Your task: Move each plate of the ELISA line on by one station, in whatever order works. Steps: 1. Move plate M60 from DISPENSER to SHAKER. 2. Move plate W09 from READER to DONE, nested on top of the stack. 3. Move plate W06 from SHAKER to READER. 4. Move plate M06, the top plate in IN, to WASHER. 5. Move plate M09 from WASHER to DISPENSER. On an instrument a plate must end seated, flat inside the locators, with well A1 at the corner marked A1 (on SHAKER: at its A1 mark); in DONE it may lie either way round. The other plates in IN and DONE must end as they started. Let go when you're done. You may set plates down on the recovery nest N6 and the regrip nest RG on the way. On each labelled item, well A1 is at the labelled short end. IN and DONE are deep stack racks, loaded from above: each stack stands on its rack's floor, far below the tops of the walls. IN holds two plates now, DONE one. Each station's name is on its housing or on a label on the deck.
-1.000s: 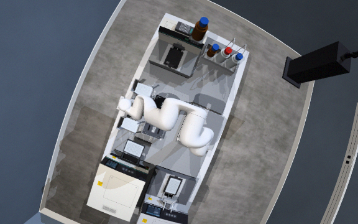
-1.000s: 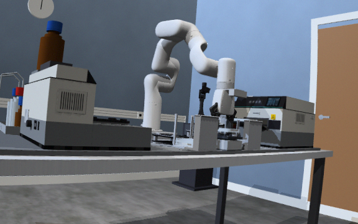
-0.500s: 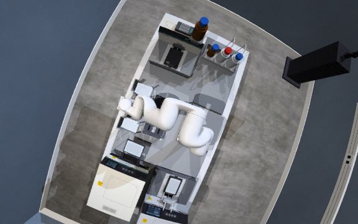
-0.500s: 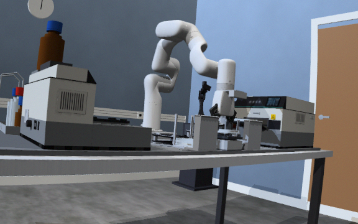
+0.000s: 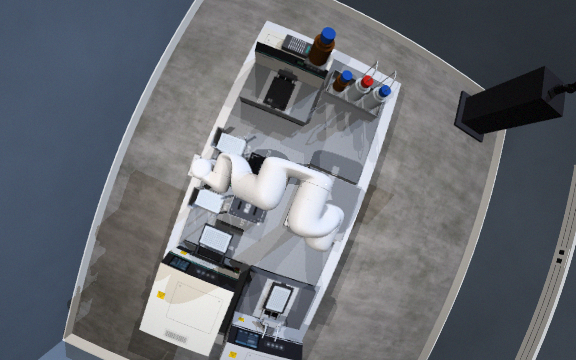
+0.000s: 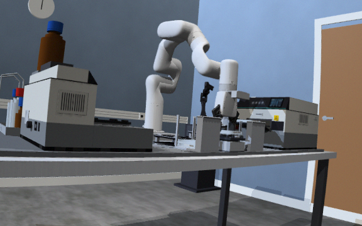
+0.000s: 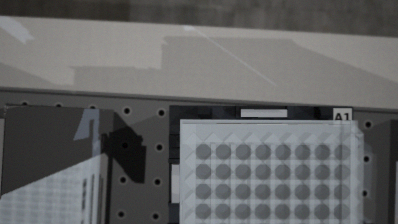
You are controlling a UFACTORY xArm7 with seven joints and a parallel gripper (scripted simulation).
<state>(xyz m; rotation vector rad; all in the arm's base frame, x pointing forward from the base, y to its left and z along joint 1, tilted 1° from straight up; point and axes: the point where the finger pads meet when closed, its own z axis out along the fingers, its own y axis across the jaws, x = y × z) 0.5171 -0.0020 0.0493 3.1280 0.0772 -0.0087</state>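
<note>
Now: hand 10 mm above the plate M60. From my hand the other things lie so: black nest N6: 190 mm behind, 100 mm to the right, 50 mm below; yellow warning label: 390 mm to the left, 70 mm above; grey regrip nest RG: 200 mm behind, 110 mm to the left, 30 mm below.
</note>
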